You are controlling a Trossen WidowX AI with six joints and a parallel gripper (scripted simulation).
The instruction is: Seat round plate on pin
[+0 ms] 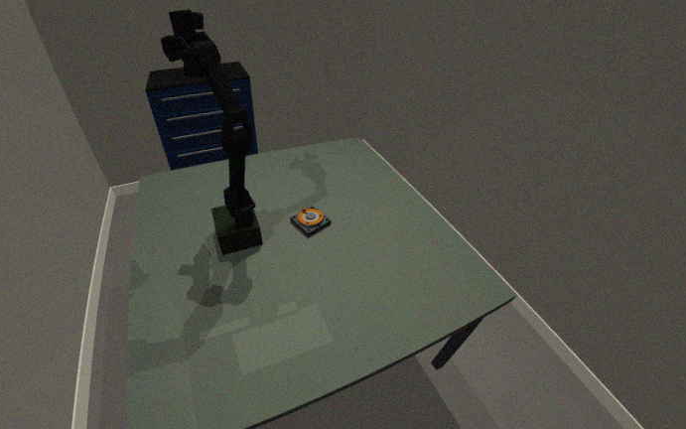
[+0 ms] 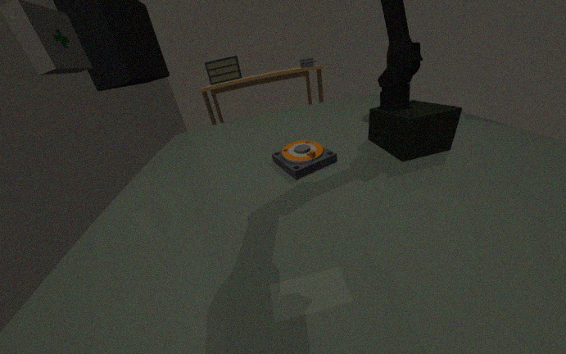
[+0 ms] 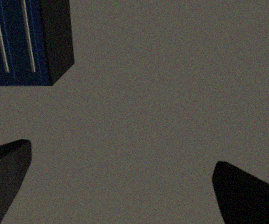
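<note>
The round plate is 34 cm ahead of my gripper tip, 19 cm to the right of it and 64 cm below it.
</note>
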